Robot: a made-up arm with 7 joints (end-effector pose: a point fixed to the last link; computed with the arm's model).
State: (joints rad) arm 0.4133 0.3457 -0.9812 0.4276 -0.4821 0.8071 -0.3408
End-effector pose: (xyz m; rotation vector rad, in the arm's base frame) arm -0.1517 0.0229 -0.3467 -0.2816 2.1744 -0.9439
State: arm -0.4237 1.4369 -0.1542 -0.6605 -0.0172 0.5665 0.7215
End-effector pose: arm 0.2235 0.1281 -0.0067 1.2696 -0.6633 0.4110
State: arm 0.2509 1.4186 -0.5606 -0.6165 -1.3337 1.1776 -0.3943
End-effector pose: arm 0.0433 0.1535 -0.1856 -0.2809 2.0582 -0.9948
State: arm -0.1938 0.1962 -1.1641 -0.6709 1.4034 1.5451 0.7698
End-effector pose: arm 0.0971 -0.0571 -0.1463 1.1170 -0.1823 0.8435
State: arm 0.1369 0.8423 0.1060 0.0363 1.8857 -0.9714 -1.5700
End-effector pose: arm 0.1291 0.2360 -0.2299 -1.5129 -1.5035 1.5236
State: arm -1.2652 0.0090 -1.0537 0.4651 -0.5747 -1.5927 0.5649
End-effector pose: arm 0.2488 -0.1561 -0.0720 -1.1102 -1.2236 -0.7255
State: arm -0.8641 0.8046 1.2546 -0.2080 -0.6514 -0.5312 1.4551
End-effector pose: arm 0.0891 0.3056 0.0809 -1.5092 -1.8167 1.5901
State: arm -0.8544 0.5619 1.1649 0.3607 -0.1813 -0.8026 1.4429
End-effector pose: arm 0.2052 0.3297 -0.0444 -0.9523 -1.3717 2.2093
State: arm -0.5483 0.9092 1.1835 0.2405 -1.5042 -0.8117 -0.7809
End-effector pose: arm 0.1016 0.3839 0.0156 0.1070 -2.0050 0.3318
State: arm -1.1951 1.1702 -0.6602 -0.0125 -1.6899 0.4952 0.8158
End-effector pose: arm 0.3232 0.1025 0.0107 -0.0328 0.3578 0.1311
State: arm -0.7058 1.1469 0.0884 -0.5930 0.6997 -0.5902 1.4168
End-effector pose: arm 0.2032 0.0940 0.0552 0.3930 -2.4087 0.3250
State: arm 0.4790 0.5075 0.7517 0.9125 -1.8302 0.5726 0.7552
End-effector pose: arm -0.1427 0.3131 -0.2781 -1.3360 1.0194 1.9861
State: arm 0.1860 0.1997 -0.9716 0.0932 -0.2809 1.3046 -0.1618
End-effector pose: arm -0.0347 -0.0448 -0.3252 0.2418 1.9669 -1.0619
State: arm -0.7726 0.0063 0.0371 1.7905 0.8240 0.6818 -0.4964
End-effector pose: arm 0.1480 0.0630 -0.3893 0.6367 2.0382 -0.6815
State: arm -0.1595 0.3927 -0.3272 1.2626 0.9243 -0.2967 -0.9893
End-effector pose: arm 0.0344 0.1848 -0.4028 0.5925 1.6589 -1.6659
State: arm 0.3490 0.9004 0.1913 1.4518 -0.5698 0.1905 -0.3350
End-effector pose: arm -0.1656 0.3864 -0.2112 0.0455 1.6416 0.9841
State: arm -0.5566 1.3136 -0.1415 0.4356 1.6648 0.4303 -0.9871
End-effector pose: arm 0.2690 0.3135 -0.0193 2.2240 1.6205 0.5048
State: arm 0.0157 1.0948 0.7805 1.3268 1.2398 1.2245 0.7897
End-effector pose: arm -0.0460 0.4322 -0.1246 -1.8249 -1.5582 -1.2312
